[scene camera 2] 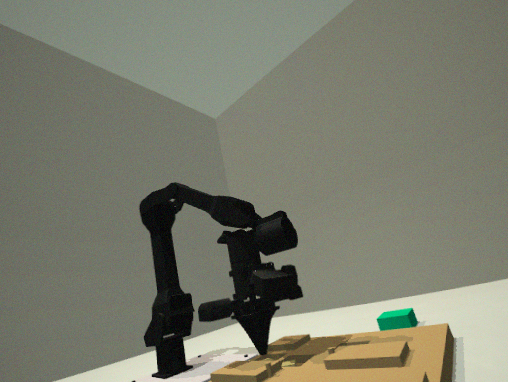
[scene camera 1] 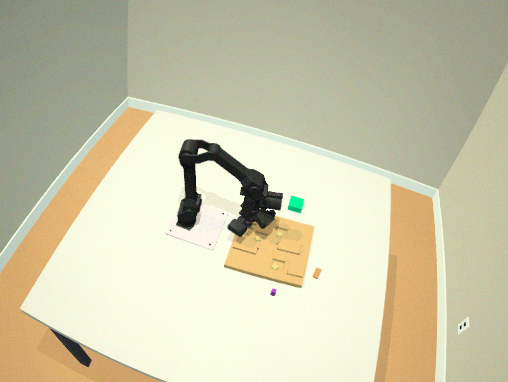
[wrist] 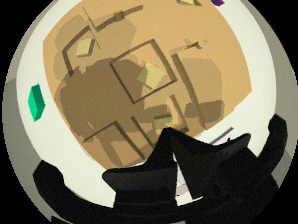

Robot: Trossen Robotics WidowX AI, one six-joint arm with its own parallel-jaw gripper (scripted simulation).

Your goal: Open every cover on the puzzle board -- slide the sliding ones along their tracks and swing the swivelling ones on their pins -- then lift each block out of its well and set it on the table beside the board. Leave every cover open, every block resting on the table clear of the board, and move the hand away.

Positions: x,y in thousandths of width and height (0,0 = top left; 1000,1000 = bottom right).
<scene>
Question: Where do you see a tan puzzle board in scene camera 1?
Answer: At 511,695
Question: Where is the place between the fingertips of my gripper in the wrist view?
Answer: At 559,587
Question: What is my gripper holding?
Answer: Nothing.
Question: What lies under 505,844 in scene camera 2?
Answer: My gripper.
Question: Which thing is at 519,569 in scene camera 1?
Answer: My gripper.
</scene>
